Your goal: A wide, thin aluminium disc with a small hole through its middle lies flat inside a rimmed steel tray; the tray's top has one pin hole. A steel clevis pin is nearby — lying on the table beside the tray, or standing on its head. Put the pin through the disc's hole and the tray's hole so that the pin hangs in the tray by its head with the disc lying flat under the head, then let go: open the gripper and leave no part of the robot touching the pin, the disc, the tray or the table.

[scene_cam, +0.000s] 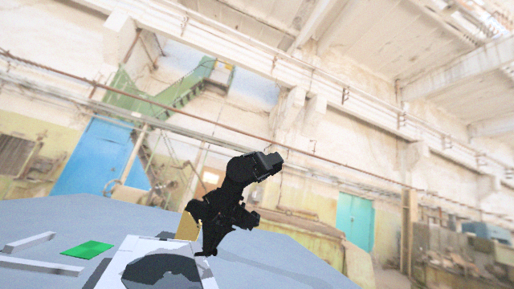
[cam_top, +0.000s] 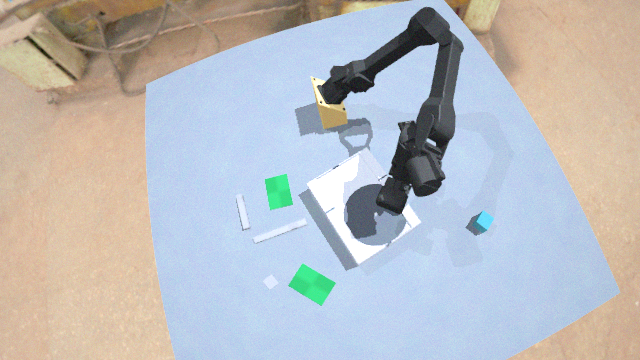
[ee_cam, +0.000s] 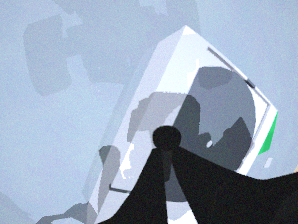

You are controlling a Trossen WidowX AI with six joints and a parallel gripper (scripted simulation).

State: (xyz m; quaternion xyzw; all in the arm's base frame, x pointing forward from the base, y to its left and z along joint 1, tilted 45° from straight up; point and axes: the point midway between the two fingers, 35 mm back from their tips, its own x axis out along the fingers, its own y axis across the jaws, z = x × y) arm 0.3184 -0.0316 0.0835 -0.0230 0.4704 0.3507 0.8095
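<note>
The grey aluminium disc lies 7 cm to the right of my gripper tip, 3 cm below it and 2 cm ahead of it. Also, from my gripper tip: white steel tray 8 cm to the right, 4 cm below, 2 cm behind; then cyan cube 20 cm to the left, 17 cm ahead, 6 cm below; then steel clevis pin right at my gripper tip.
</note>
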